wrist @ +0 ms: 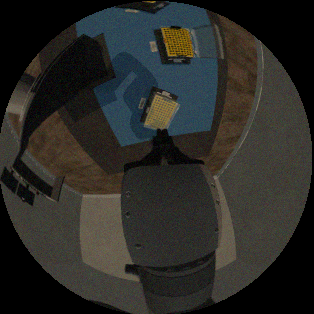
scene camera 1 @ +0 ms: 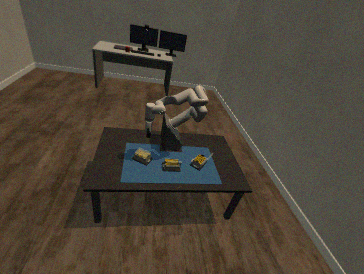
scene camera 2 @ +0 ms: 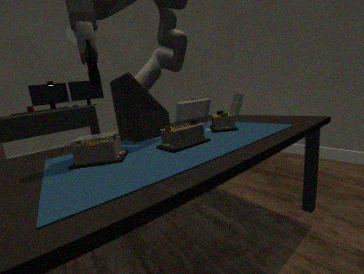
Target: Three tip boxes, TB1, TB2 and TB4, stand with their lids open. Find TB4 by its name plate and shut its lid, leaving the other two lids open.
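Pixels of known places: gripper, fingertip midpoint: (wrist: 160,134) (scene camera 1: 148,137) (scene camera 2: 96,84); arm's base, link origin: (scene camera 1: 171,124) (scene camera 2: 133,94).
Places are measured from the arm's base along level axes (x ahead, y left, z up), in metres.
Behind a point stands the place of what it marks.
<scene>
Tip box TB4 (scene camera 1: 142,156) {y -0.233, x 0.372, z -0.133 m} (scene camera 2: 96,151) {y -0.246, x 0.367, z -0.166 m} (wrist: 160,111) {y -0.223, x 0.324, z -0.129 m} stands at the left of the mat, with its pale clear lid lying down over the yellow tips. Box TB2 (scene camera 1: 172,165) {y 0.026, x 0.462, z -0.116 m} (scene camera 2: 182,136) {y 0.000, x 0.437, z -0.166 m} (wrist: 176,45) stands in the middle; its lid (scene camera 2: 194,109) {y 0.032, x 0.472, z -0.087 m} (wrist: 206,42) {y 0.031, x 0.462, z -0.109 m} is open. Box TB1 (scene camera 1: 199,161) (scene camera 2: 223,122) {y 0.254, x 0.352, z -0.170 m} (wrist: 150,6) stands at the right; its lid (scene camera 1: 210,156) {y 0.362, x 0.350, z -0.064 m} (scene camera 2: 237,104) {y 0.306, x 0.387, z -0.102 m} is up. The name plates are too blurred to read now. My gripper (scene camera 1: 148,134) {y -0.203, x 0.300, z 0.026 m} (scene camera 2: 95,82) {y -0.203, x 0.300, z 0.026 m} (wrist: 160,134) {y -0.203, x 0.300, z 0.026 m} is shut and empty, raised well above the table behind TB4, apart from it.
The boxes stand on a blue mat (scene camera 1: 150,176) {y -0.144, x 0.525, z -0.206 m} (scene camera 2: 65,200) {y -0.329, x 0.547, z -0.206 m} (wrist: 197,105) {y -0.228, x 0.502, z -0.206 m} on the dark table (scene camera 1: 102,172) {y -0.524, x 0.528, z -0.209 m} (scene camera 2: 315,120) {y 0.614, x 0.559, z -0.209 m}. The dark wedge-shaped robot mount (scene camera 1: 170,139) {y 0.001, x 0.153, z -0.075 m} (scene camera 2: 135,110) {y -0.052, x 0.159, z -0.076 m} (wrist: 65,80) {y -0.059, x 0.155, z 0.008 m} rises behind the mat. A desk (scene camera 1: 110,48) with two monitors stands far behind.
</scene>
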